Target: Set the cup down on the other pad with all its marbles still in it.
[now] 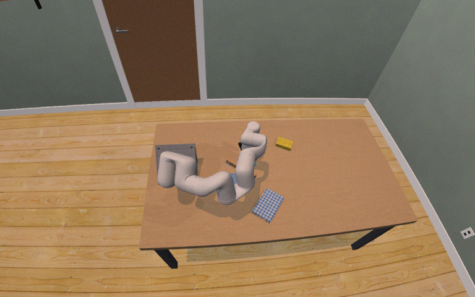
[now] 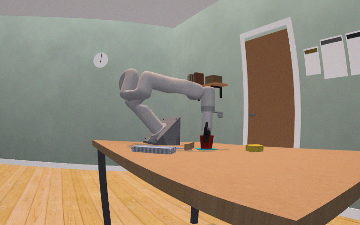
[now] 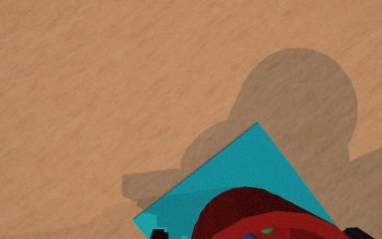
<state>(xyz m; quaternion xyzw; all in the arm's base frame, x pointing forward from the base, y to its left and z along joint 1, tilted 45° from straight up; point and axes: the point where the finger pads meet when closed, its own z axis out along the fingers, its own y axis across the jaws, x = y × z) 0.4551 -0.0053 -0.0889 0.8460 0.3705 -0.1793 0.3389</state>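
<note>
Right now my hand is 2 cm above the red cup. Round my hand: wooden rail (7 cm to the right, 6 cm behind, 4 cm below); yellow marble (3 cm below, 1 cm to the left, 1 cm ahead); green marble (3 cm below, 1 cm ahead).
</note>
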